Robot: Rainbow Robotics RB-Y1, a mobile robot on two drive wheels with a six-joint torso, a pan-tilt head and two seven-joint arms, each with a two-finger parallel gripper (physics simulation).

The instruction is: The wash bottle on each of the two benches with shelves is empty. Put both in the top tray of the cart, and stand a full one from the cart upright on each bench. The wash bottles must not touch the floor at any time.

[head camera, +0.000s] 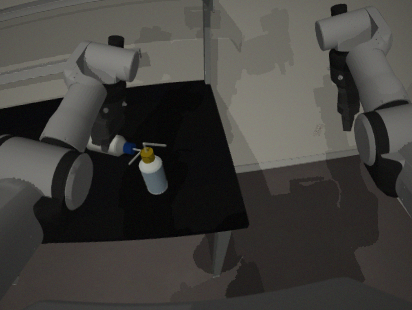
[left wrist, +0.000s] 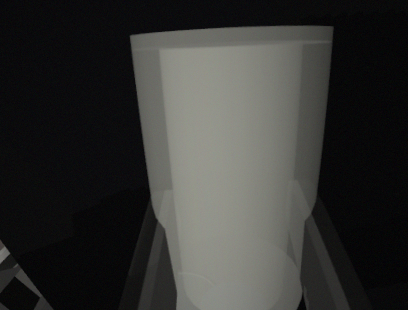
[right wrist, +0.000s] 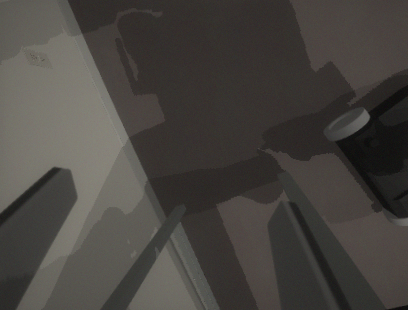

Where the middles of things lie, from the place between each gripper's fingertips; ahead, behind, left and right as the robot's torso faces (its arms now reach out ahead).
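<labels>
My right gripper: 670 mm to the right of the white wash bottle with blue cap (left wrist: pixel 232 119), 10 mm short of it, 70 mm above it. My left gripper: 20 mm to the left of the white wash bottle with blue cap, 10 mm past it.
</labels>
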